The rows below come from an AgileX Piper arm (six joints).
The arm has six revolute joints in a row. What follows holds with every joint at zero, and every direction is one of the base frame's.
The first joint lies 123 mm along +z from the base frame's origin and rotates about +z.
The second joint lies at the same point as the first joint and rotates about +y.
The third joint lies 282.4 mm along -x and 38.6 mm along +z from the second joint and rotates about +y.
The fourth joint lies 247.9 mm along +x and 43.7 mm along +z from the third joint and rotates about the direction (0.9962, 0, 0.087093).
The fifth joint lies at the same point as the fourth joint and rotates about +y.
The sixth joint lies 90.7 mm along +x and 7.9 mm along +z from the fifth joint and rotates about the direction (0.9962, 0, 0.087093).
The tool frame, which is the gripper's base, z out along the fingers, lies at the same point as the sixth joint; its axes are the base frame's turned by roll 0, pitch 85.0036 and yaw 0 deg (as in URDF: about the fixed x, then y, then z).
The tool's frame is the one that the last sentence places.
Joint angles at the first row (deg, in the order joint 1, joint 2, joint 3, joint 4, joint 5, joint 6):
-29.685, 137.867, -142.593, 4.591, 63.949, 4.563
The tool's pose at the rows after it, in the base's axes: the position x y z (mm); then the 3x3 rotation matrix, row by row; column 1 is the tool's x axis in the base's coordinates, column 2 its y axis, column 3 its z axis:
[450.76 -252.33 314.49], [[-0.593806 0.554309 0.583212], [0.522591 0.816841 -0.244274], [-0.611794 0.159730 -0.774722]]
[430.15 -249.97 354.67], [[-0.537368 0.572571 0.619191], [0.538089 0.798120 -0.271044], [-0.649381 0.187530 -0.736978]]
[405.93 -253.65 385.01], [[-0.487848 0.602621 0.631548], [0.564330 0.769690 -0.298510], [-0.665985 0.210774 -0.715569]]
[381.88 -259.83 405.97], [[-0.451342 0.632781 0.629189], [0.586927 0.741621 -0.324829], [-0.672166 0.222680 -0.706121]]
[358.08 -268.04 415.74], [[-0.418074 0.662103 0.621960], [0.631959 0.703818 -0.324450], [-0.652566 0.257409 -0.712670]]
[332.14 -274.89 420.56], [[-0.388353 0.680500 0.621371], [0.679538 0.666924 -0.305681], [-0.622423 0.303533 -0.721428]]
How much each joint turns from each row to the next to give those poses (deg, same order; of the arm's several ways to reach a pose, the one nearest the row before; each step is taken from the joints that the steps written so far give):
-0.369, -4.545, -0.002, 0.499, 1.416, 2.253
-1.026, -4.701, 0.006, 0.374, 1.409, 1.635
-1.943, -3.817, 0.001, 0.315, 2.056, 1.474
-2.328, -3.308, 0.882, 0.255, 1.680, 0.685
-2.999, -3.462, 3.496, 1.943, 0.797, 0.603
-3.528, -4.300, 5.929, 3.431, -0.154, -0.397

